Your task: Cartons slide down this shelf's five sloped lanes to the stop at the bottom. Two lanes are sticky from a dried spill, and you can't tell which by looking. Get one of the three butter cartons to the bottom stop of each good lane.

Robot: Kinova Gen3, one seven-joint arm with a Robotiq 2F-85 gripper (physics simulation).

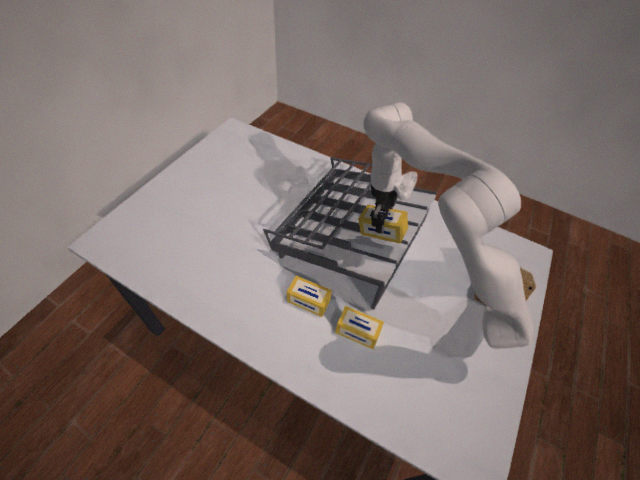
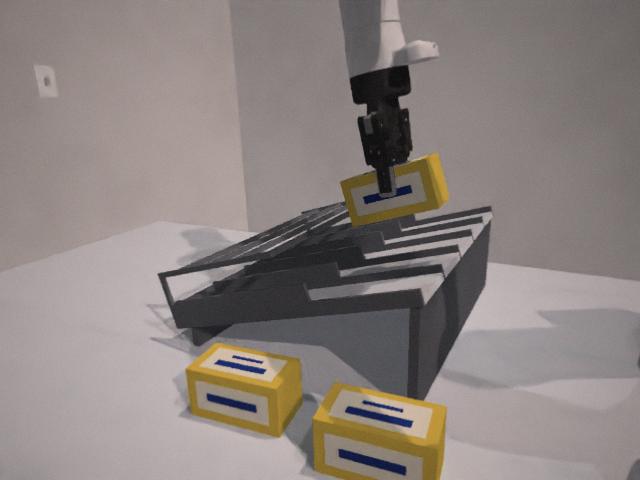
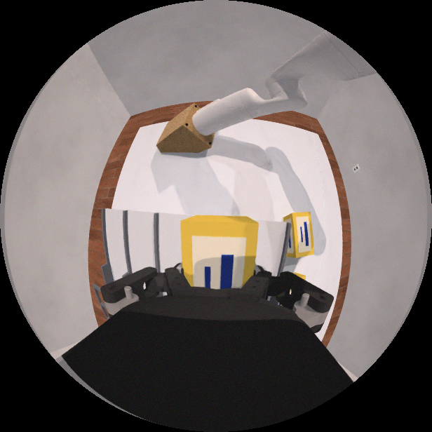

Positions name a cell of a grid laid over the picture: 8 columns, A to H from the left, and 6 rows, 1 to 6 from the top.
Labels:
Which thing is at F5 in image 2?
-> A shelf end panel.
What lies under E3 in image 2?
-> My gripper.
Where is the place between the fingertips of my gripper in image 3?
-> E4

